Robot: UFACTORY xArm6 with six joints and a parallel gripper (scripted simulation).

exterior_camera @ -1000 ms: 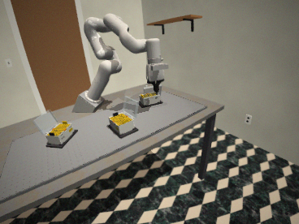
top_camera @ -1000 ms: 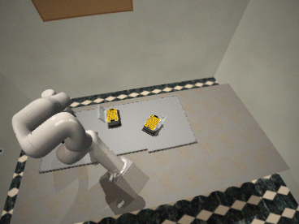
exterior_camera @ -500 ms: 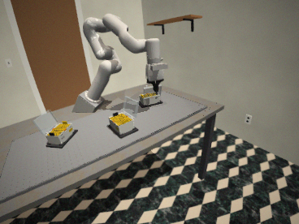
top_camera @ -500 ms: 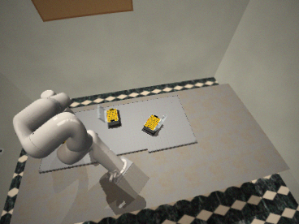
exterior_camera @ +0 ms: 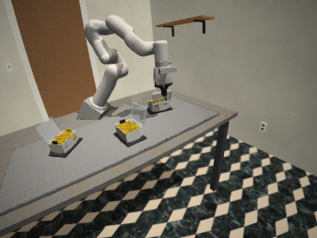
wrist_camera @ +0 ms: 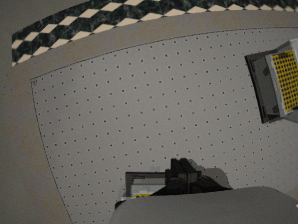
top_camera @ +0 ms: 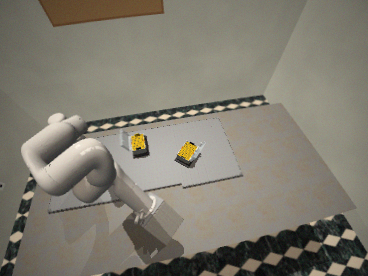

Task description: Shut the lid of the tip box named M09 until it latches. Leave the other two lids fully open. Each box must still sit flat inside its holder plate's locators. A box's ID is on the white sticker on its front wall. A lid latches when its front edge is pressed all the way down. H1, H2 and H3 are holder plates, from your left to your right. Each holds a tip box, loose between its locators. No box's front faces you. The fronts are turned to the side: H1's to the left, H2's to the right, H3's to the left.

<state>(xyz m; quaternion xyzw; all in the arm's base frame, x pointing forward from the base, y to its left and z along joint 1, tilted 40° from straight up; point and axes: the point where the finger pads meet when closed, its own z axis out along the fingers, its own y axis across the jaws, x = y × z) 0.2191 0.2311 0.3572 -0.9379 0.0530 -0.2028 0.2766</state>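
My gripper is now 50 mm past the lid and 40 mm above it. Also, from my hand: tip box 100 mm behind, 80 mm below.
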